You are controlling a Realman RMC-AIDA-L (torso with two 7-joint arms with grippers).
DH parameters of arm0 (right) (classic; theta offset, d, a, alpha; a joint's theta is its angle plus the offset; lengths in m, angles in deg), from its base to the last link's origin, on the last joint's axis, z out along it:
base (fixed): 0 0 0 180
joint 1: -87.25 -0.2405 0 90
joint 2: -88.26 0 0 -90
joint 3: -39.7 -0.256 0 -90
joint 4: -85.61 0 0 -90
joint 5: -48.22 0.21 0 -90
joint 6: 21.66 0 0 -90
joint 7: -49.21 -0.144 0 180
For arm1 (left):
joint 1: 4.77 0.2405 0 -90
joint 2: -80.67 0 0 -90
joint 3: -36.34 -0.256 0 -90
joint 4: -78.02 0 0 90
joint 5: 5.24 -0.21 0 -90
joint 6: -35.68 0 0 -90
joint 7: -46.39 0.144 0 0
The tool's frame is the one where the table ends.
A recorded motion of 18 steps. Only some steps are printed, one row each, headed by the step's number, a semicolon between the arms.
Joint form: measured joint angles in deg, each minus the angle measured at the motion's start. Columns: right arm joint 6, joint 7, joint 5, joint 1, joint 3, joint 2, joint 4; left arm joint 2, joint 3, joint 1, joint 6, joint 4, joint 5, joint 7.
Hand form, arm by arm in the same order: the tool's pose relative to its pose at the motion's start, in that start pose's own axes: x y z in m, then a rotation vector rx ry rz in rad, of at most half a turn. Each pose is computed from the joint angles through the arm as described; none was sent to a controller.
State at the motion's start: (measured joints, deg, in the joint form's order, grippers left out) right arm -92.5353 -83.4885 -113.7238 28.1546 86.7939 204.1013 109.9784; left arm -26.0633 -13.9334 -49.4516 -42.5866 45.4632 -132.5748 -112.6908
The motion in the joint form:
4: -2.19 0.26 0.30 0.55 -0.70 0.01 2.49; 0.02 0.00 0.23 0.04 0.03 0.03 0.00
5: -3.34 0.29 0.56 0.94 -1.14 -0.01 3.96; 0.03 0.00 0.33 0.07 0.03 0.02 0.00
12: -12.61 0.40 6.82 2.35 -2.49 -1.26 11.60; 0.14 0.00 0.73 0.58 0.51 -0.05 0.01
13: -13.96 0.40 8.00 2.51 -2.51 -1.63 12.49; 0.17 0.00 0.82 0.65 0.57 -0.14 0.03
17: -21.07 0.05 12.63 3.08 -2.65 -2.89 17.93; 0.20 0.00 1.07 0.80 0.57 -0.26 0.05
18: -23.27 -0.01 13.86 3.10 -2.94 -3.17 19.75; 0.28 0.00 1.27 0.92 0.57 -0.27 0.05
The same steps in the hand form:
4: -0.0015 -0.0009 -0.0071 -0.0106 -0.0128 0.0010; -0.0008 -0.0017 -0.0003 0.0012 0.0007 -0.0043
5: -0.0021 -0.0020 -0.0114 -0.0157 -0.0230 0.0054; -0.0012 -0.0025 -0.0005 0.0022 0.0012 -0.0059
12: -0.0108 0.0014 -0.0439 -0.1128 -0.0976 0.0187; -0.0027 -0.0075 -0.0007 0.0094 0.0050 -0.0182
13: -0.0119 0.0017 -0.0493 -0.1282 -0.1082 0.0179; -0.0031 -0.0086 -0.0009 0.0120 0.0053 -0.0198
17: -0.0173 0.0068 -0.0770 -0.1920 -0.1487 -0.0060; -0.0038 -0.0109 -0.0015 0.0165 0.0072 -0.0230
18: -0.0195 0.0093 -0.0861 -0.2099 -0.1626 -0.0192; -0.0040 -0.0126 -0.0023 0.0195 0.0100 -0.0260

